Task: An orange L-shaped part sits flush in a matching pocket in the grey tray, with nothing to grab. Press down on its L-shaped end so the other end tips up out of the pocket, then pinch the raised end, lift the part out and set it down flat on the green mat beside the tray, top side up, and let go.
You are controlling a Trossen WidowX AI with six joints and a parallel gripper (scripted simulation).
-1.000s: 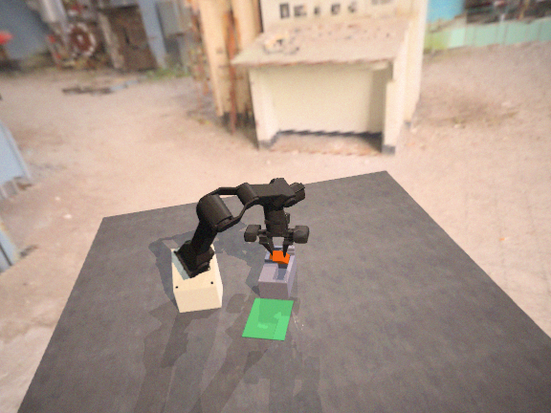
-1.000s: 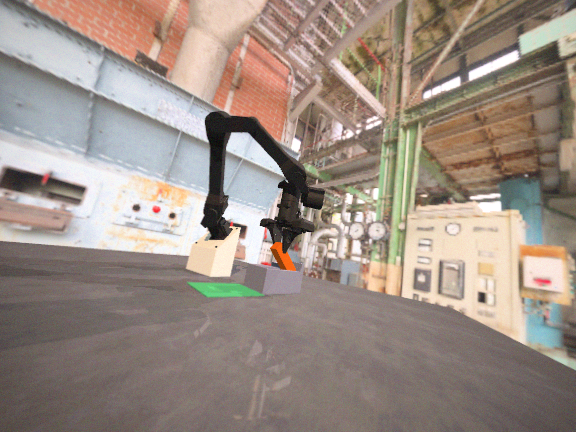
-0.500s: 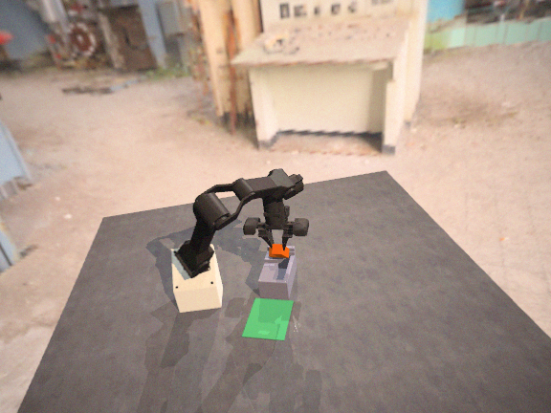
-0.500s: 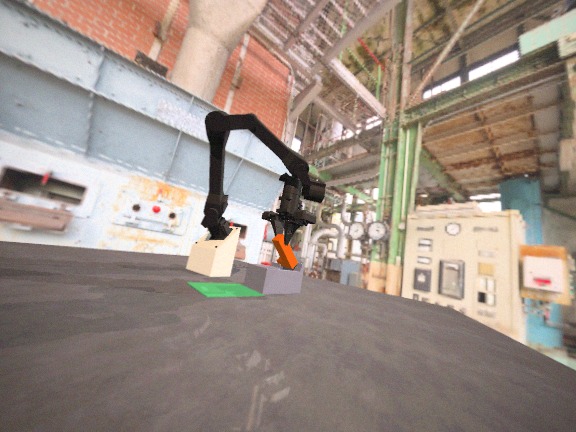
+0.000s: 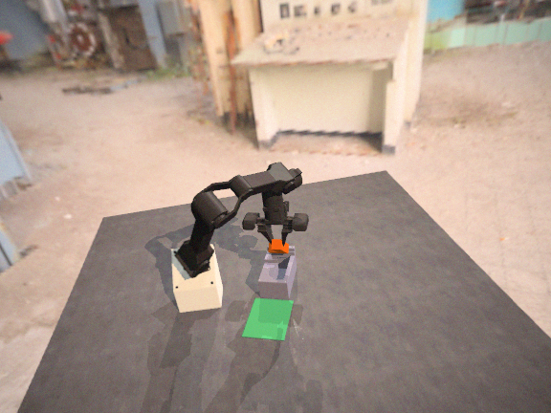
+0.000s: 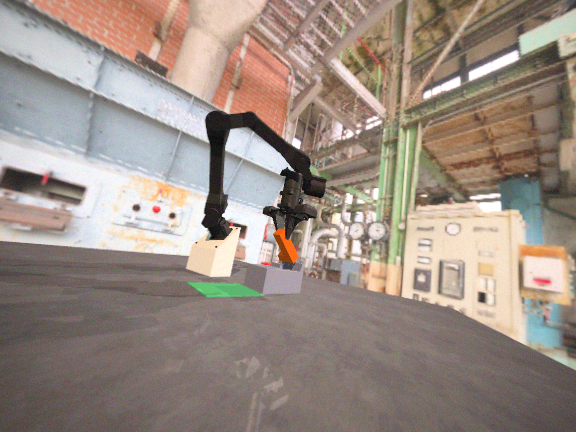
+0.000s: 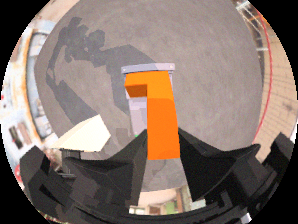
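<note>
The green mat lies 70 mm behind my gripper tip, 130 mm to the right of it and 170 mm below it. Round my gripper tip: orange L-shaped part 30 mm to the left, 30 mm below.
</note>
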